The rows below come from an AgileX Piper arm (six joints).
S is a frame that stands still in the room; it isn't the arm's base.
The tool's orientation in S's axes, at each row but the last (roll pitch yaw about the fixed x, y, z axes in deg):
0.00 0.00 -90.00
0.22 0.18 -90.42
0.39 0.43 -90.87
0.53 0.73 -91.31
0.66 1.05 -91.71
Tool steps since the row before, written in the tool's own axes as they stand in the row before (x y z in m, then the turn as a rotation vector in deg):
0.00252 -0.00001 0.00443 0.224 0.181 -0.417
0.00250 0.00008 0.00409 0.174 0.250 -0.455
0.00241 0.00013 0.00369 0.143 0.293 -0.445
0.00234 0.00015 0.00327 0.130 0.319 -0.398
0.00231 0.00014 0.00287 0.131 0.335 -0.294
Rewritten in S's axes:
-0.00001 -0.00252 0.00443 0.181 -0.224 -0.417
0.00005 -0.00251 0.00408 0.250 -0.174 -0.455
0.00007 -0.00244 0.00367 0.294 -0.144 -0.444
0.00007 -0.00238 0.00324 0.320 -0.132 -0.397
0.00004 -0.00236 0.00283 0.334 -0.136 -0.292

